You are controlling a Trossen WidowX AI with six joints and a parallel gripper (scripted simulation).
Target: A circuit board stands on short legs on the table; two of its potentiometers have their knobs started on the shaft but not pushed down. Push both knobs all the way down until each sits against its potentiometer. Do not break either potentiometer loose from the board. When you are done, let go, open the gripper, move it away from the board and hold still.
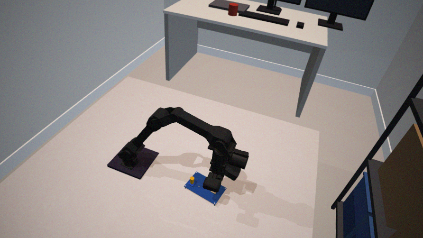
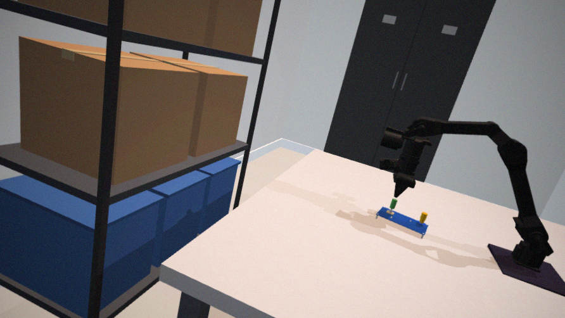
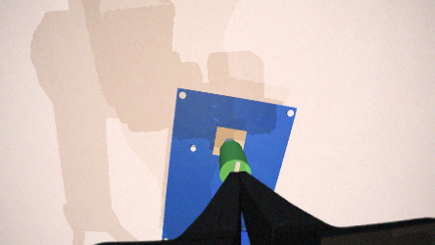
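Right now the green knob is 20 mm below my gripper tip. Round my gripper tip: yellow knob 100 mm behind, 10 mm to the right, 40 mm below.
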